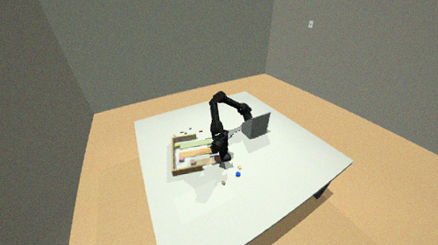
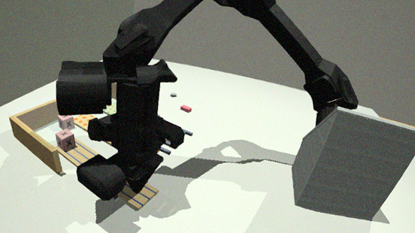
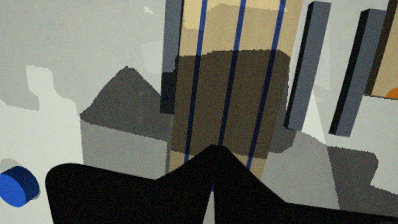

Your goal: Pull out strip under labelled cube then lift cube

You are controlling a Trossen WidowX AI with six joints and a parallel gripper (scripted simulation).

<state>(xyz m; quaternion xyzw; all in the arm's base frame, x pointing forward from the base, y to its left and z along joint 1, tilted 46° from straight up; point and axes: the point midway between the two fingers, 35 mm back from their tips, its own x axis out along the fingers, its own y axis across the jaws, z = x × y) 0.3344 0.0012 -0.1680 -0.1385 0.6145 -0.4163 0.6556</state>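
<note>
My gripper tip is now 15 cm to the left of the orange dotted strip and 12 cm short of it. Also, from my gripper tip: blue disc (16 cm to the left); then red block (35 cm to the right, 2 cm behind).
</note>
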